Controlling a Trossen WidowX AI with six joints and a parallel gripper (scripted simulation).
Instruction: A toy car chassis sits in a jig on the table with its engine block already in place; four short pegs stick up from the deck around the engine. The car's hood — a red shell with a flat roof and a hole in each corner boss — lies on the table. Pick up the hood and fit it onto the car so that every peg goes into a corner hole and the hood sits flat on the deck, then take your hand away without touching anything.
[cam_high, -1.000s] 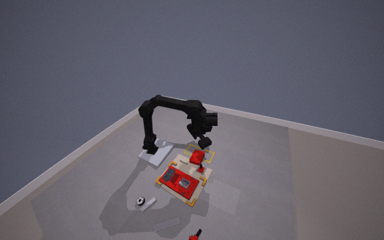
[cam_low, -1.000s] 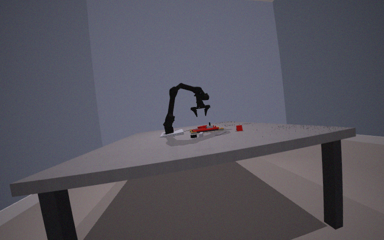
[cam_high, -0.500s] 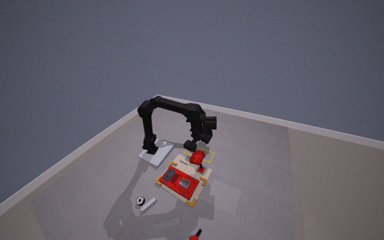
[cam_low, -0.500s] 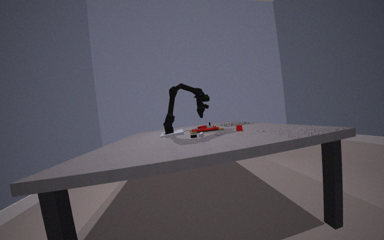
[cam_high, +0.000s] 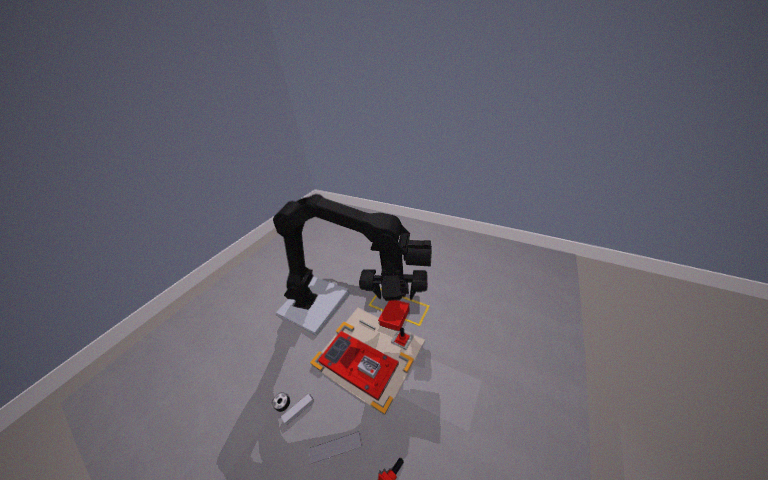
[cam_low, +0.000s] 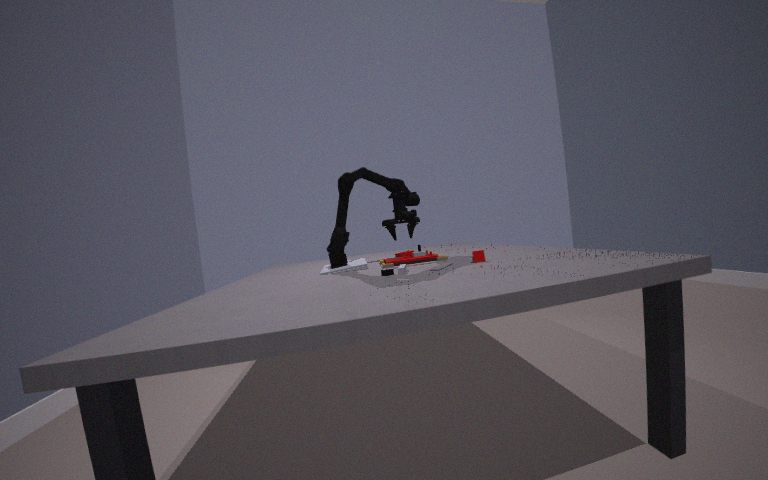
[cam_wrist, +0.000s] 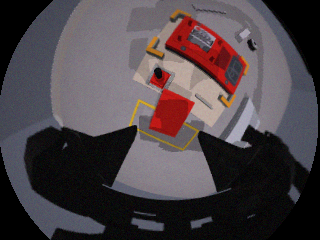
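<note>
The red hood is 10 mm behind my gripper tip, 10 mm to the right of it and 70 mm below it. The rest, counted from my gripper tip: wheel 220 mm behind, 340 mm to the right, 80 mm below; grey engine block 20 mm behind, 190 mm to the right, 70 mm below.
</note>
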